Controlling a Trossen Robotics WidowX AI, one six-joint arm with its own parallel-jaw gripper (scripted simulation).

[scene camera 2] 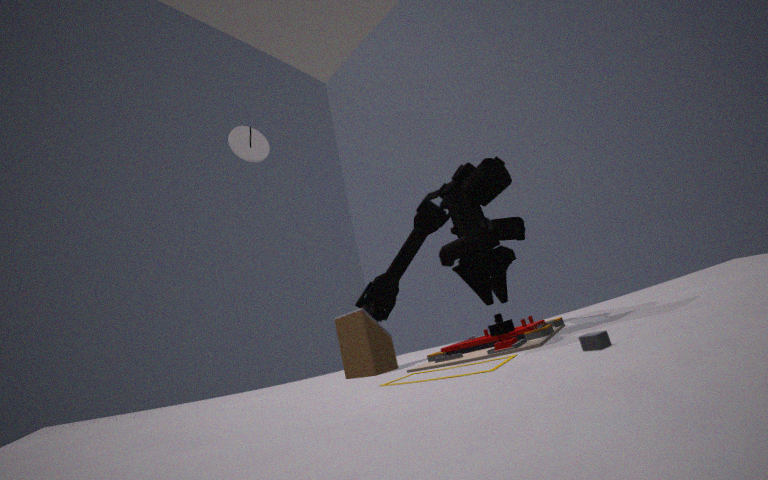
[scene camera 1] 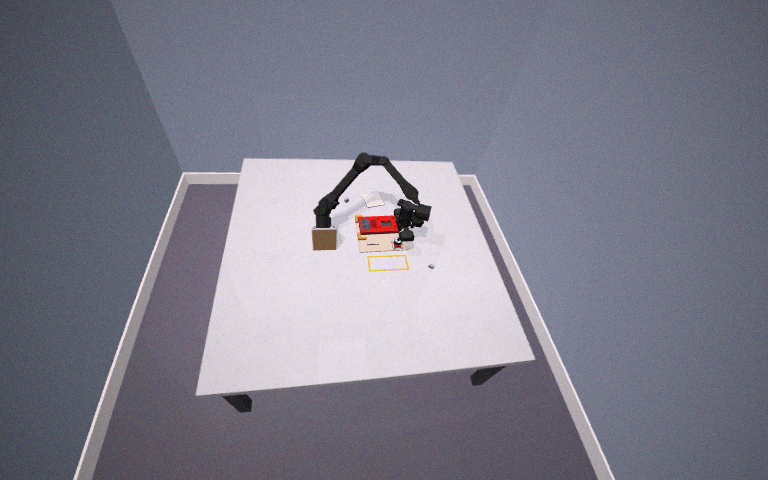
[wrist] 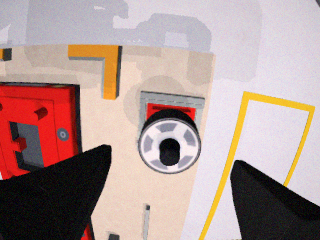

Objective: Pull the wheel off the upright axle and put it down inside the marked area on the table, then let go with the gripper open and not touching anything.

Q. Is my gripper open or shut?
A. Open.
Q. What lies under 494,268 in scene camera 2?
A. My gripper.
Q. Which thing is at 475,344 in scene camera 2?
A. A red plate.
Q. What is my gripper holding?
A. Nothing.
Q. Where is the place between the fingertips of my gripper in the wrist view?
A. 173,162
